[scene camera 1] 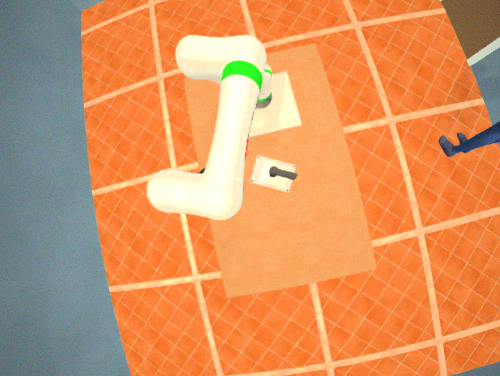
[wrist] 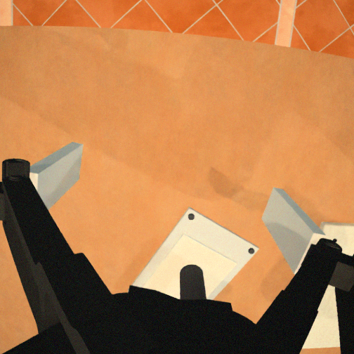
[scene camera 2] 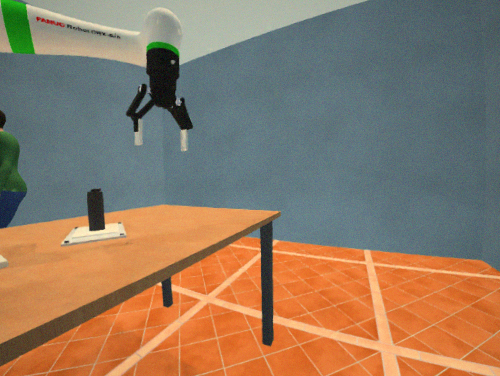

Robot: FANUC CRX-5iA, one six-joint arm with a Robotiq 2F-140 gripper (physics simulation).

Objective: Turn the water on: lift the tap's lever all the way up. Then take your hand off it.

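Note:
The tap is a dark upright post on a white base plate with dark corner screws. In scene camera 1 a dark arm extends right from its top; lever and spout overlap there, so the lever's angle cannot be told. In the wrist view the gripper body hides the lower part of the tap. My gripper is open and empty, pointing down, well above the table and apart from the tap. In scene camera 1 the robot's arm hides nearly all of it.
The tap stands on a wooden table. The robot's white mounting plate lies near the tap. The robot's long white forearm passes over the table beside the tap. A person stands away from the table.

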